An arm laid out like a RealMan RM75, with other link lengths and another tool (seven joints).
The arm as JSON. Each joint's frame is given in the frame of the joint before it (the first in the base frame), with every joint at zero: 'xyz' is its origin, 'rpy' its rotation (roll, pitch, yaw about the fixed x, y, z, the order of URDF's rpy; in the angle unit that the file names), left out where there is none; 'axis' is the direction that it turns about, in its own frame. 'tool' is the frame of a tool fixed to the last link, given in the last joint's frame.
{
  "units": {
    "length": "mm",
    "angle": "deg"
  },
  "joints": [
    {
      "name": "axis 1",
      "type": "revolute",
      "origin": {
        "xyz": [
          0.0,
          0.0,
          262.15
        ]
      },
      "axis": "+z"
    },
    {
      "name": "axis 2",
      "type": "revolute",
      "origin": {
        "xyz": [
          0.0,
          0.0,
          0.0
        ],
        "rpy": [
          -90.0,
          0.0,
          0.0
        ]
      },
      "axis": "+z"
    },
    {
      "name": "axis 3",
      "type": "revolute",
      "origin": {
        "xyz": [
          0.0,
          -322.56,
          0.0
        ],
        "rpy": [
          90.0,
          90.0,
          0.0
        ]
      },
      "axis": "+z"
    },
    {
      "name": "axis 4",
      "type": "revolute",
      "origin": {
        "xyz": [
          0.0,
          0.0,
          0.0
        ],
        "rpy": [
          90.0,
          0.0,
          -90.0
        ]
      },
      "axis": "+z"
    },
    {
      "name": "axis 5",
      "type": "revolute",
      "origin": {
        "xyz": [
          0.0,
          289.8,
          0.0
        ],
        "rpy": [
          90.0,
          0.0,
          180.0
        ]
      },
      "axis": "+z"
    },
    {
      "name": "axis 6",
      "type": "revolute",
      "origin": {
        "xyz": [
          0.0,
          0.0,
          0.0
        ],
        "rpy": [
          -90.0,
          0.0,
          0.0
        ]
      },
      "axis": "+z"
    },
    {
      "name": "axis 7",
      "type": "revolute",
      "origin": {
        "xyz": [
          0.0,
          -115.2,
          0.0
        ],
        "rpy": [
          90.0,
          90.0,
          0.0
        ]
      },
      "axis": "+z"
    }
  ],
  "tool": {
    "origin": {
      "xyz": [
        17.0,
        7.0,
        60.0
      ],
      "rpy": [
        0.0,
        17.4,
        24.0
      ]
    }
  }
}
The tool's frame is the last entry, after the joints.
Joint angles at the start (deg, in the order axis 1, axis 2, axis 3, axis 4, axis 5, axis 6, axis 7):
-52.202 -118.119 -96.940 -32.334 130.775 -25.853 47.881
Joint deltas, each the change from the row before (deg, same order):
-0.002 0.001 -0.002 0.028 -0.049 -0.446 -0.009
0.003 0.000 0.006 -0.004 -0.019 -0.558 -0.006
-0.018 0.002 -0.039 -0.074 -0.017 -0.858 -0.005
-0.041 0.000 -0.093 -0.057 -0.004 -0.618 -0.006
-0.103 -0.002 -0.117 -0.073 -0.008 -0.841 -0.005
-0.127 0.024 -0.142 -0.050 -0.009 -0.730 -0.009
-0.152 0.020 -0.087 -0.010 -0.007 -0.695 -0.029
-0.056 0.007 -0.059 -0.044 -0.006 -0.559 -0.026
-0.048 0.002 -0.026 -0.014 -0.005 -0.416 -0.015
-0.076 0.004 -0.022 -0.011 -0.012 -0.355 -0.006
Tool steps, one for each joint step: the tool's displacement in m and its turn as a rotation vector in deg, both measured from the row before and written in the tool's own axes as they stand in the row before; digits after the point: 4 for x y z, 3 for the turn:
-0.0014 -0.0006 -0.0002 0.153 -0.440 -0.018
-0.0016 -0.0005 -0.0003 0.163 -0.534 0.032
-0.0020 -0.0001 -0.0005 0.175 -0.770 0.037
-0.0012 0.0002 -0.0004 0.104 -0.527 -0.014
-0.0016 0.0008 -0.0004 0.101 -0.720 0.013
-0.0009 0.0009 -0.0004 0.078 -0.590 -0.005
-0.0011 0.0010 -0.0003 0.085 -0.593 0.034
-0.0011 0.0004 -0.0003 0.090 -0.481 0.003
-0.0009 0.0002 -0.0002 0.075 -0.374 0.023
-0.0007 0.0006 -0.0002 0.033 -0.315 0.038

